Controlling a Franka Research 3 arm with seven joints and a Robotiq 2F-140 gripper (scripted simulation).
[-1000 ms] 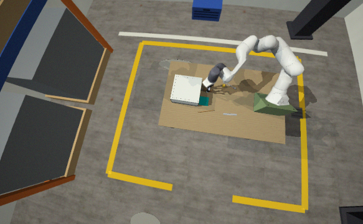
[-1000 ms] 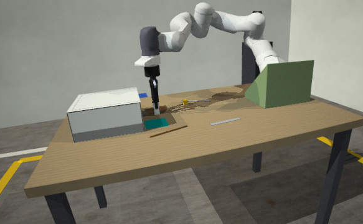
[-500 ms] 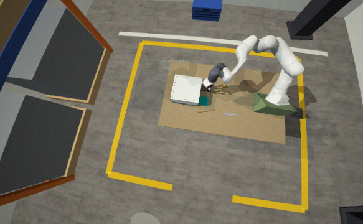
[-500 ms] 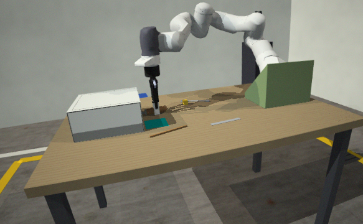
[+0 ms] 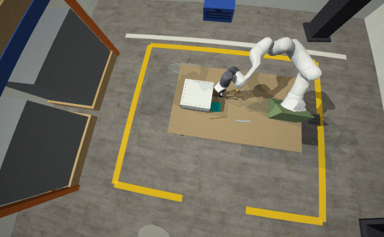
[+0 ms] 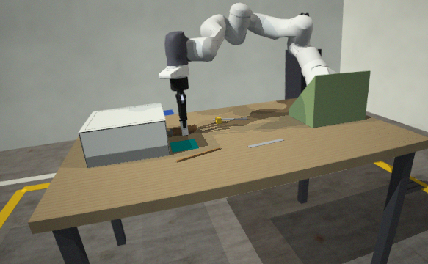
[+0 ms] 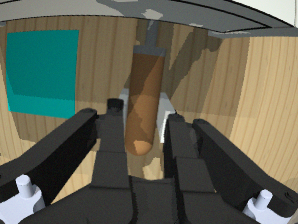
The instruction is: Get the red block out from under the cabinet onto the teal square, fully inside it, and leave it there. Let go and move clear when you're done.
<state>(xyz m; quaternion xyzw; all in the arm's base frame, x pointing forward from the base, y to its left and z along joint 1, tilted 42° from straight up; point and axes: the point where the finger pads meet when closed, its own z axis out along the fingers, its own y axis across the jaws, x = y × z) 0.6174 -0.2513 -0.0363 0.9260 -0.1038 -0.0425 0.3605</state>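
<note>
Now: the teal square 4 cm ahead of my hand, 12 cm to the left of it and 3 cm below it. From my hand the other things lie so: red block: 23 cm ahead, 8 cm to the left, 2 cm below; yellow cube: 19 cm behind, 6 cm to the right, 2 cm below; hook tool: 14 cm ahead, 2 cm to the left, 2 cm below.
</note>
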